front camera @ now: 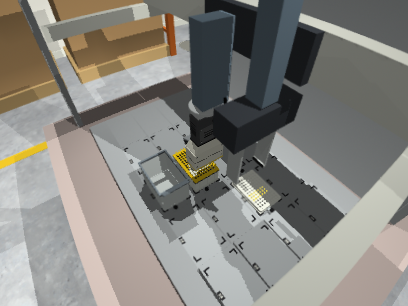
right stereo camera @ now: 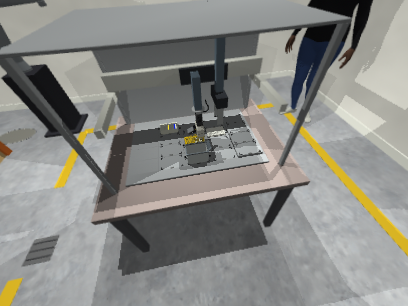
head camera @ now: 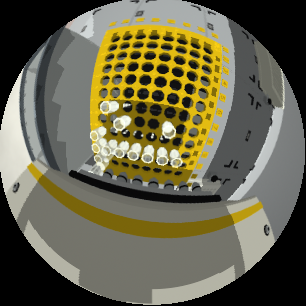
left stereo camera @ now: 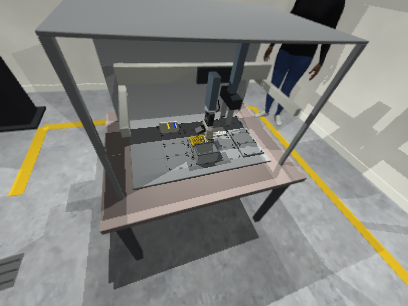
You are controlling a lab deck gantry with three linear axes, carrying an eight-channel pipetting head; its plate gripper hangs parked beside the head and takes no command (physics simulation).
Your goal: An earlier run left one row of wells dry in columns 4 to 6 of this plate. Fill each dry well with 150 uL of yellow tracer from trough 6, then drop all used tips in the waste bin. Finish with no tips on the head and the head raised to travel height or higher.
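The pipetting head (front camera: 205, 150) (left stereo camera: 209, 132) (right stereo camera: 200, 132) is low over the yellow tip rack (front camera: 182, 159) (head camera: 155, 28) (left stereo camera: 195, 140) (right stereo camera: 189, 140). In the head camera its nozzles (head camera: 153, 183) are at the rack's near end, behind a row of clear tips (head camera: 134, 153); whether they carry tips cannot be told. More tips stand scattered. The white plate (front camera: 273, 196) shows yellow wells; the dry row cannot be made out. My parked gripper (front camera: 247, 172) is open, paddles apart, above the plate. The waste bin (front camera: 172, 196) (head camera: 44, 100) (left stereo camera: 207, 156) (right stereo camera: 199, 156) stands beside the rack.
The trough carrier (head camera: 271, 75) (left stereo camera: 170, 126) (right stereo camera: 169, 128) stands at the back left of the deck in the stereo views; the head hides it in the front view. Frame posts (left stereo camera: 82, 115) (right stereo camera: 60, 122) rise at the table corners. A person (left stereo camera: 287, 75) (right stereo camera: 312, 65) stands behind the table at right.
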